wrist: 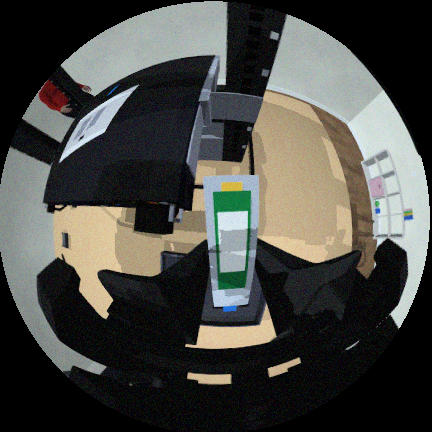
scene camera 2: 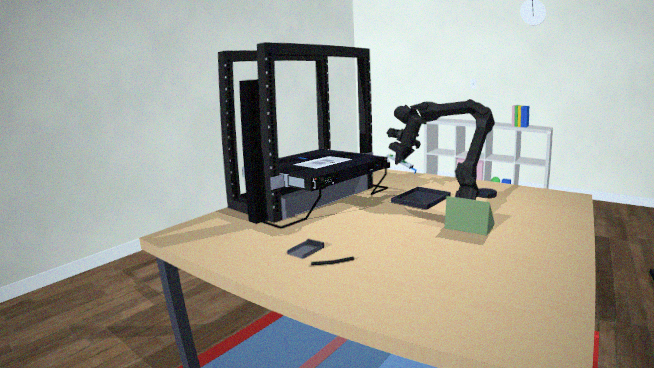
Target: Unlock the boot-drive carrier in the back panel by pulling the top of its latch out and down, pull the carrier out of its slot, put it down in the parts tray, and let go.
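Frame: origin at the arm's base, x ahead, y left, z up, level; millimetres.
Where they show: gripper, fingertip midpoint: (wrist: 229, 242) (scene camera 2: 397, 163); arm's base at its link origin: (scene camera 2: 463, 206).
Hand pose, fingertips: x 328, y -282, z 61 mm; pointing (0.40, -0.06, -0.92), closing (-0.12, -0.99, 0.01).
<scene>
Things, the pixels of their centre, and the offset from my fingertips. "*": a spot on its surface instead.
- boot-drive carrier at the middle of its body: (wrist: 230, 264) (scene camera 2: 401, 163) 17 mm back, 2 mm left, 3 mm up
- black server unit at a spot on its surface: (wrist: 150, 130) * 100 mm ahead, 49 mm left, 31 mm up
- dark parts tray at the middle of its body: (wrist: 214, 295) (scene camera 2: 422, 197) 115 mm back, 34 mm left, 117 mm down
- small grey tray at the middle of its body: (scene camera 2: 305, 248) (wrist: 63, 239) 44 mm ahead, 641 mm left, 119 mm down
- black rod at the middle of its body: (scene camera 2: 332, 261) 60 mm back, 679 mm left, 122 mm down
My gripper (scene camera 2: 398, 159) (wrist: 229, 242) is shut on the boot-drive carrier (scene camera 2: 407, 164) (wrist: 233, 240), a pale, flat piece with a green and white face, a yellow mark at its far end and a blue one at its near end. The carrier is out of its slot, held tilted in the air, beside the right end of the black server unit (scene camera 2: 367, 161) (wrist: 150, 130). A dark parts tray (scene camera 2: 410, 204) (wrist: 256, 319) lies on the table below; the carrier hides part of it in the wrist view. The slot is not clearly visible.
The server unit sits in a tall black rack frame (scene camera 2: 265, 125) (wrist: 252, 50), with cables hanging from it. A green wedge block (scene camera 2: 467, 216) stands before the arm's base. A small grey tray (scene camera 2: 306, 249) and a black rod (scene camera 2: 332, 261) lie near the front table edge.
</scene>
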